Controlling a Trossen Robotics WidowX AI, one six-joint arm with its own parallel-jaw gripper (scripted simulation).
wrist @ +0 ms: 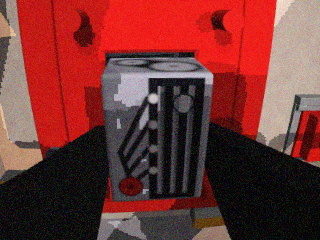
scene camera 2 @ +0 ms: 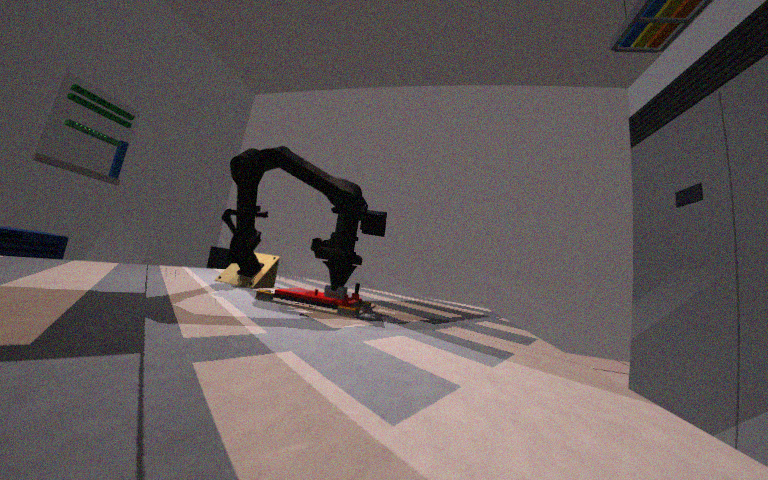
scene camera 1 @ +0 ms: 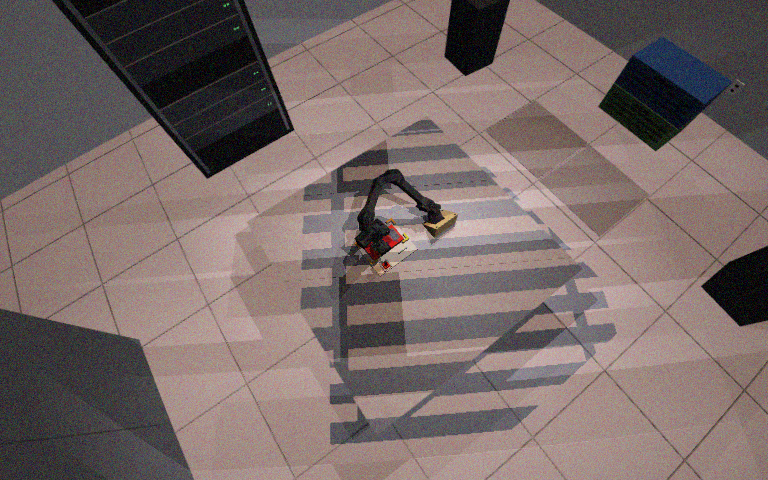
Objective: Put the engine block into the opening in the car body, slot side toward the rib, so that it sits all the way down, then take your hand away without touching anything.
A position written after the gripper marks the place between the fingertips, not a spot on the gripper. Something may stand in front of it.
Observation:
The gripper [scene camera 2: 336, 290] holds an engine block [wrist: 156, 110]. Further things: a red car body [scene camera 2: 301, 295].
The red car body also shows in the wrist view [wrist: 64, 55]. The gripper is seen too in the wrist view [wrist: 155, 135].

